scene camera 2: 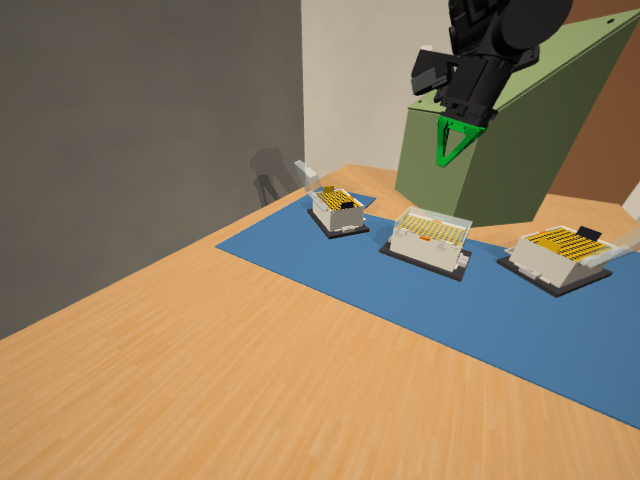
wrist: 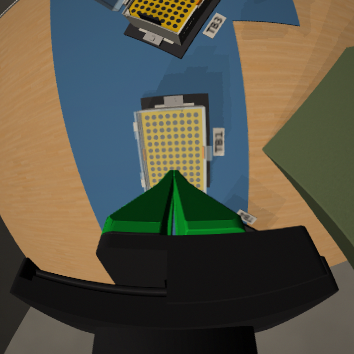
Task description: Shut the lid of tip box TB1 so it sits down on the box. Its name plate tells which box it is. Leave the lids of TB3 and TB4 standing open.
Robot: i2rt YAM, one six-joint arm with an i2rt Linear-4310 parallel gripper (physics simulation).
I see my gripper and a blue mat.
My gripper also shows in the wrist view.
